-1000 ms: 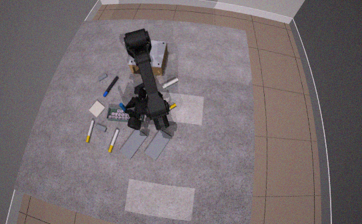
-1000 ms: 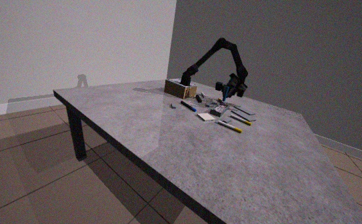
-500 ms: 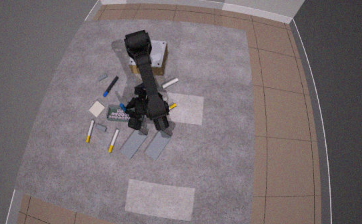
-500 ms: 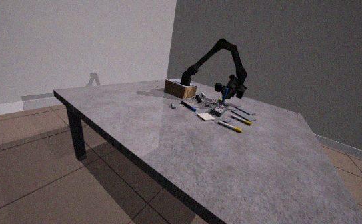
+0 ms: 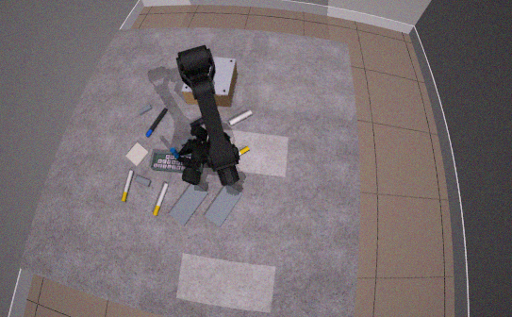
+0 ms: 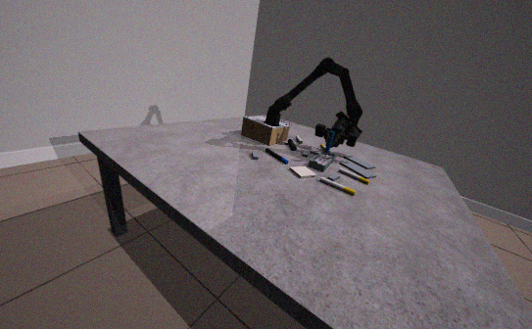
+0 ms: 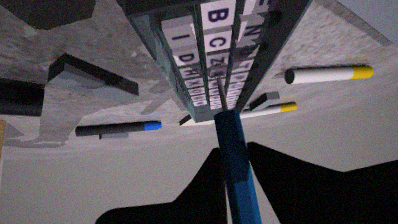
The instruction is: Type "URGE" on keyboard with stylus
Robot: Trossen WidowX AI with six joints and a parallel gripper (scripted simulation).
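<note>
Now: gripper tip 13 cm to the left of the grey block, 11 cm short of it and 7 cm above it. Round my gripper tip: pale pad (20 cm to the right, 7 cm below, 1 cm ahead); blue stylus (1 cm below).
</note>
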